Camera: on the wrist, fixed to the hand. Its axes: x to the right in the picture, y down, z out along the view.
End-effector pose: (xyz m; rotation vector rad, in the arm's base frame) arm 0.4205 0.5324 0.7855 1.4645 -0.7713 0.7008
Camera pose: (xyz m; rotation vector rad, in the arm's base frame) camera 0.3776 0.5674 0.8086 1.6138 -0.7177 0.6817
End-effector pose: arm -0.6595 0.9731 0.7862 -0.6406 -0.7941 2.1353
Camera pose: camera -0.6550 0.9528 0.7299 -0.5017 -0.6876 2.1250
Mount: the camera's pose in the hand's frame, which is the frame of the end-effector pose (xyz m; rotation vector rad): -0.0083 0.0483 -0.0346 0.1247 -0.0401 -0.0651
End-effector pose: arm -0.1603 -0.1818 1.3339 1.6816 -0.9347 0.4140
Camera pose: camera -0.1955 -0.1503 1.3708 1.8347 -0.8962 0.4031
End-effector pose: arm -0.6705 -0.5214 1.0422 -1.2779 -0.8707 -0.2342
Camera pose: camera -0.6319 -0.5398 1.0001 -1.1428 -0.9478 -0.2032
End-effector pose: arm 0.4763 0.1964 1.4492 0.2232 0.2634 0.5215
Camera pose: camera 0.4367 0.2378 1.4315 0.3448 0.2636 0.4361
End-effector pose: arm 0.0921 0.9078 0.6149 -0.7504 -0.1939 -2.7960
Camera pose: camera 0.0953 0.8564 0.5841 -0.7838 -0.4029 -2.7997
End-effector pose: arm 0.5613 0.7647 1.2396 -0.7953 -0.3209 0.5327
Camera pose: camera 0.5546 0.7676 1.1801 -0.6521 -0.3461 0.5030
